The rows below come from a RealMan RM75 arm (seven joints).
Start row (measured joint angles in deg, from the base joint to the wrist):
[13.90, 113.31, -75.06, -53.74, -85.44, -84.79, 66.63]
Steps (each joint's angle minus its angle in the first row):
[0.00, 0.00, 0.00, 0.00, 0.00, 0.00, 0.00]
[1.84, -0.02, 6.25, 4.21, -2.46, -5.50, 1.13]
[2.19, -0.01, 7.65, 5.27, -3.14, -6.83, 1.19]
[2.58, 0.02, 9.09, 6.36, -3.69, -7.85, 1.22]
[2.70, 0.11, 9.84, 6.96, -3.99, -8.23, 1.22]
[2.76, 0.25, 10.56, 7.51, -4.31, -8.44, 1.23]
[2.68, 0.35, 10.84, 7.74, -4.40, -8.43, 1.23]
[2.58, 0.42, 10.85, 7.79, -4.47, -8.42, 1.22]
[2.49, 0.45, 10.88, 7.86, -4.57, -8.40, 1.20]
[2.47, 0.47, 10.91, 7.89, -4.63, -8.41, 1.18]
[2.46, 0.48, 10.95, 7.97, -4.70, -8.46, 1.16]
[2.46, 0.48, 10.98, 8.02, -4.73, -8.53, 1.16]
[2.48, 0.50, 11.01, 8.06, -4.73, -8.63, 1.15]
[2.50, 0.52, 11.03, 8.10, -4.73, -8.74, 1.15]
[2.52, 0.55, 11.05, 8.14, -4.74, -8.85, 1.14]
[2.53, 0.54, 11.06, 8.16, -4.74, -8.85, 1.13]
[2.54, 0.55, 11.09, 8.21, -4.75, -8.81, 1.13]
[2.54, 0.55, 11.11, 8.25, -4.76, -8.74, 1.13]
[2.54, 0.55, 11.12, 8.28, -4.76, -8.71, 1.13]
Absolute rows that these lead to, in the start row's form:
[13.90, 113.31, -75.06, -53.74, -85.44, -84.79, 66.63]
[15.74, 113.29, -68.81, -49.53, -87.90, -90.29, 67.76]
[16.09, 113.30, -67.41, -48.47, -88.58, -91.62, 67.82]
[16.48, 113.33, -65.97, -47.38, -89.13, -92.64, 67.85]
[16.60, 113.42, -65.22, -46.78, -89.43, -93.02, 67.85]
[16.66, 113.56, -64.50, -46.23, -89.75, -93.23, 67.86]
[16.58, 113.66, -64.22, -46.00, -89.84, -93.22, 67.86]
[16.48, 113.73, -64.21, -45.95, -89.91, -93.21, 67.85]
[16.39, 113.76, -64.18, -45.88, -90.01, -93.19, 67.83]
[16.37, 113.78, -64.15, -45.85, -90.07, -93.20, 67.81]
[16.36, 113.79, -64.11, -45.77, -90.14, -93.25, 67.79]
[16.36, 113.79, -64.08, -45.72, -90.17, -93.32, 67.79]
[16.38, 113.81, -64.05, -45.68, -90.17, -93.42, 67.78]
[16.40, 113.83, -64.03, -45.64, -90.17, -93.53, 67.78]
[16.42, 113.86, -64.01, -45.60, -90.18, -93.64, 67.77]
[16.43, 113.85, -64.00, -45.58, -90.18, -93.64, 67.76]
[16.44, 113.86, -63.97, -45.53, -90.19, -93.60, 67.76]
[16.44, 113.86, -63.95, -45.49, -90.20, -93.53, 67.76]
[16.44, 113.86, -63.94, -45.46, -90.20, -93.50, 67.76]

